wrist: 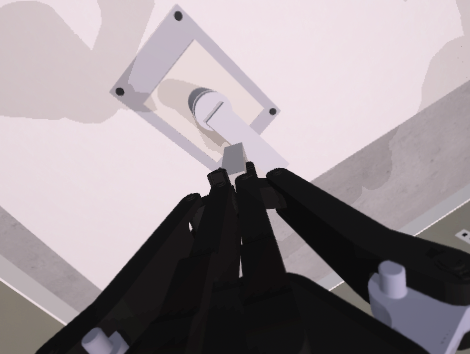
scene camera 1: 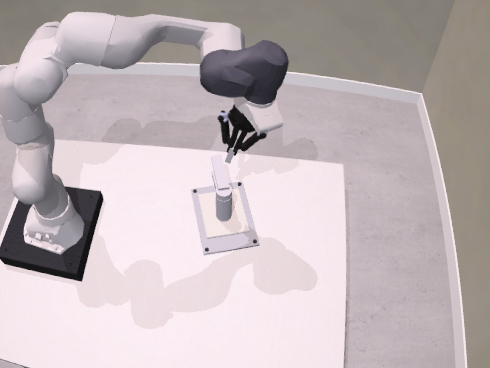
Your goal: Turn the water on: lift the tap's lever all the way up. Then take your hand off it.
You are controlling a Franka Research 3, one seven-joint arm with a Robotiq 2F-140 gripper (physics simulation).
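Note:
The tap has an upright grey column point(scene camera 1: 224, 207) on a base plate point(scene camera 1: 230, 246) point(wrist: 160, 55) with dark bolts at its corners. Its pale, flat lever point(scene camera 1: 220, 174) point(wrist: 252, 137) extends from the column's top toward the table's far edge in the scene view. The spout is mostly hidden under the lever. My gripper point(scene camera 1: 229, 156) point(wrist: 237, 159) is shut and empty, its grey fingertips together. They are beside the lever's outer half, to its right in the scene view and by its left edge in the wrist view. I cannot tell whether they touch it or how far the lever is raised.
The white tabletop point(scene camera 1: 300, 215) point(wrist: 350, 50) lies under the tap. The arm's black base point(scene camera 1: 91, 202) stands at the left in the scene view. The arm reaches over the table's far side, and grey floor point(scene camera 1: 395, 225) surrounds the table.

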